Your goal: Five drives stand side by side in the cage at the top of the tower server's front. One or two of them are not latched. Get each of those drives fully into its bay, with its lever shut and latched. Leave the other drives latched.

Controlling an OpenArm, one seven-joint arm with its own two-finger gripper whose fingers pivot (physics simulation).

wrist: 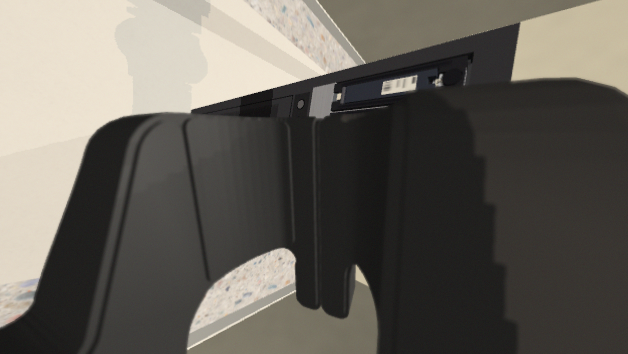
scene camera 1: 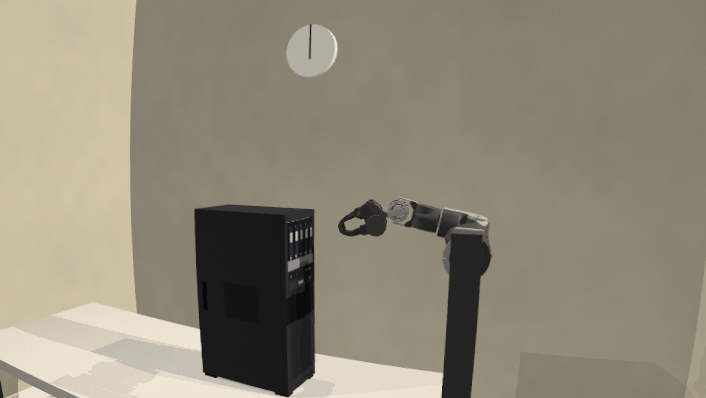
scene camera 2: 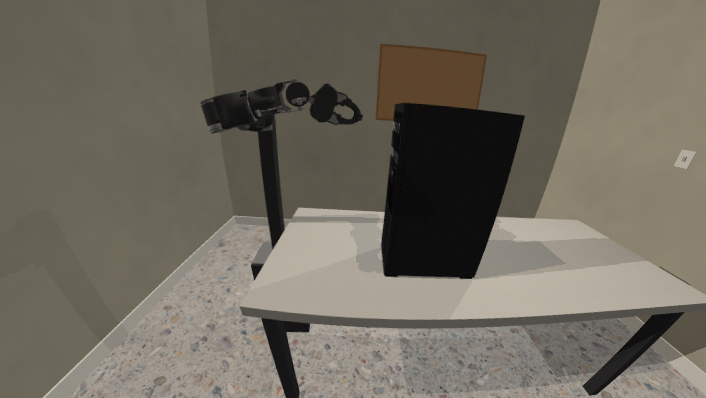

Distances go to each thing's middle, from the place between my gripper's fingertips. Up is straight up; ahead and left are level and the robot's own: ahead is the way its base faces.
The black tower server (scene camera 1: 257,321) lies 27 cm ahead of my hand and 23 cm below it.
